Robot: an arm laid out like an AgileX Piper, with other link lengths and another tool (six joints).
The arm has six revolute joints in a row. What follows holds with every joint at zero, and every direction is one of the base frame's. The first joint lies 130.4 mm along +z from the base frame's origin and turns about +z. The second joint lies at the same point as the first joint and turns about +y. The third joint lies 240 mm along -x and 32.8 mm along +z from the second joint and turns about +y. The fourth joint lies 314.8 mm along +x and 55.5 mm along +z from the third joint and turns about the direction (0.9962, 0, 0.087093). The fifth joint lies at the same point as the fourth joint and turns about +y. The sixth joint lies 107 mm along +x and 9.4 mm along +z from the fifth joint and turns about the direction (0.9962, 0, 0.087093). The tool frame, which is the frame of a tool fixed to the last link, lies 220.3 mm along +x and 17 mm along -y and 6.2 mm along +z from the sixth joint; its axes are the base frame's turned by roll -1.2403, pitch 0.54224 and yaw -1.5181 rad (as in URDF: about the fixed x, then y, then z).
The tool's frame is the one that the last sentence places.
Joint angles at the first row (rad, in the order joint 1, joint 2, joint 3, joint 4, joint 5, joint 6):
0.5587 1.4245 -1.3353 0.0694 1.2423 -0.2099
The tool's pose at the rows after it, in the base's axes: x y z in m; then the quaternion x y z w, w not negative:
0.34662 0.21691 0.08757 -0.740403 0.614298 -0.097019 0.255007
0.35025 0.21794 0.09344 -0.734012 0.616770 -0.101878 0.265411
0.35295 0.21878 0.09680 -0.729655 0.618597 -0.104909 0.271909
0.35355 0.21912 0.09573 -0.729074 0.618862 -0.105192 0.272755
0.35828 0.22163 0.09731 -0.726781 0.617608 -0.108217 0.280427
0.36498 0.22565 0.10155 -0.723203 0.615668 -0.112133 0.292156
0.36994 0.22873 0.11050 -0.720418 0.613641 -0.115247 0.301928
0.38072 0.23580 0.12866 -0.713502 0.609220 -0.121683 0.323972
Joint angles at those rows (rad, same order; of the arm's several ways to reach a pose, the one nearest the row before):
0.5587 1.3962 -1.3084 0.0623 1.2321 -0.2025
0.5588 1.3818 -1.3051 0.0588 1.2187 -0.1906
0.5588 1.3747 -1.3038 0.0564 1.2089 -0.1823
0.5587 1.3746 -1.2996 0.0564 1.2030 -0.1815
0.5587 1.3746 -1.2984 0.0555 1.1844 -0.1815
0.5588 1.3746 -1.3018 0.0555 1.1617 -0.1815
0.5588 1.3746 -1.3211 0.0555 1.1595 -0.1815
0.5587 1.3746 -1.3571 0.0567 1.1466 -0.1812

